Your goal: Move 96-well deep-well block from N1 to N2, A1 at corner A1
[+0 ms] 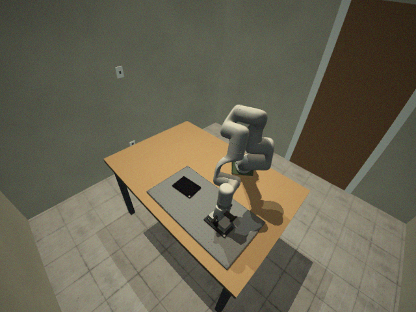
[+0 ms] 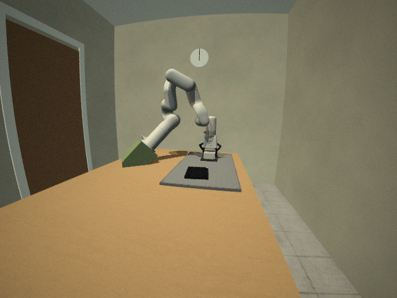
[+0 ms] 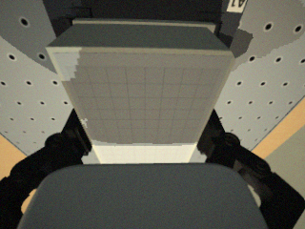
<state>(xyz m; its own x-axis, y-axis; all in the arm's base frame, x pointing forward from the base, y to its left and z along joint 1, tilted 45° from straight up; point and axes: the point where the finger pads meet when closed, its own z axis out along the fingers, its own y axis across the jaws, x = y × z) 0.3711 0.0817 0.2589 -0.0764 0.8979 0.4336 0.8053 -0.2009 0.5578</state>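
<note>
My hand is right at the 96-well deep-well block.
</note>
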